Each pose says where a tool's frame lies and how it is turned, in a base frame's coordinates. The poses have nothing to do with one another.
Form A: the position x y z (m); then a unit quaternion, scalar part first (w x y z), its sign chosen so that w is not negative.
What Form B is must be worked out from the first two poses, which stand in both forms.
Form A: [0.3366 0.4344 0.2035 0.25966 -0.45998 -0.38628 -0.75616]
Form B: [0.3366 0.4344 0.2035 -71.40 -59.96 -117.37]
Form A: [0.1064 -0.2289 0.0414 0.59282 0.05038 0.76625 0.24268]
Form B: [0.1064 -0.2289 0.0414 6.71 102.08 32.33]
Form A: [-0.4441 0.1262 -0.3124 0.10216 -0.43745 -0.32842 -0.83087]
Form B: [-0.4441 0.1262 -0.3124 -74.00 -55.55 -140.55]
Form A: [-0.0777 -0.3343 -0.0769 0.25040 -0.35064 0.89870 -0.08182]
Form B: [-0.0777 -0.3343 -0.0769 -54.69 140.17 -12.76]
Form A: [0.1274 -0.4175 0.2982 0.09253 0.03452 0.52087 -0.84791]
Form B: [0.1274 -0.4175 0.2982 5.87 88.61 -144.24]
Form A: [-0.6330 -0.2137 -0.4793 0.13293 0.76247 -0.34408 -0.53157]
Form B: [-0.6330 -0.2137 -0.4793 126.72 -57.19 -88.35]
